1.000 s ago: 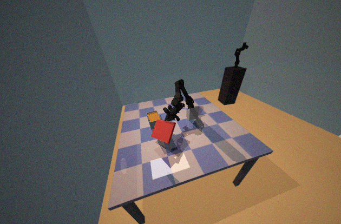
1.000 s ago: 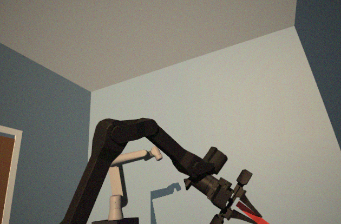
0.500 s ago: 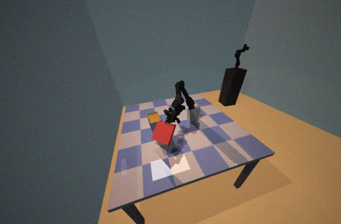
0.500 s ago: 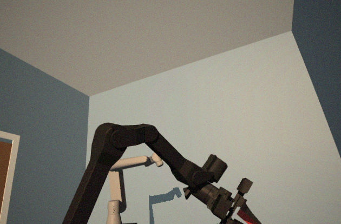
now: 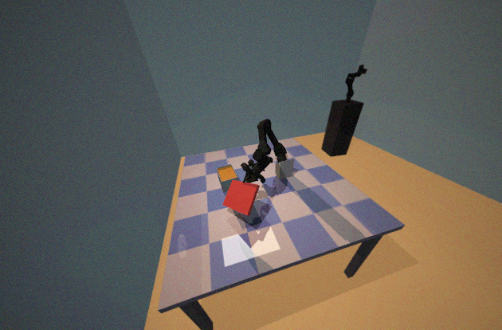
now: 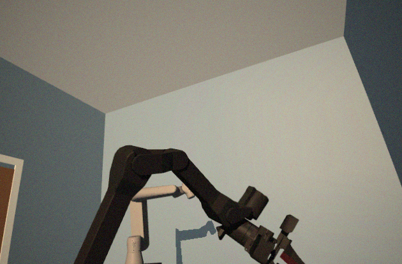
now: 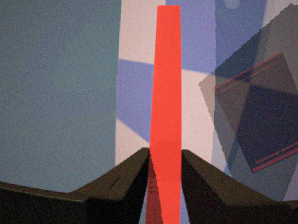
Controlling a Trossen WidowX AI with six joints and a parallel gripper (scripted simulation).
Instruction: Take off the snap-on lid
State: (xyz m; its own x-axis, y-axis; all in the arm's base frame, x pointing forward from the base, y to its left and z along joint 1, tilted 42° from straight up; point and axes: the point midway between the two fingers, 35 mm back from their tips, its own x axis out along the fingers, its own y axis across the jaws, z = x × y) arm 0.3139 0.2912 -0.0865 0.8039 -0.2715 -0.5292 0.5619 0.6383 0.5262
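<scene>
The red lid lies 40 mm ahead of my gripper tip, 50 mm to the left of it and 40 mm below it. The rest, counted from my gripper tip: grey storage box (110 mm ahead, 280 mm to the right, 160 mm below).
</scene>
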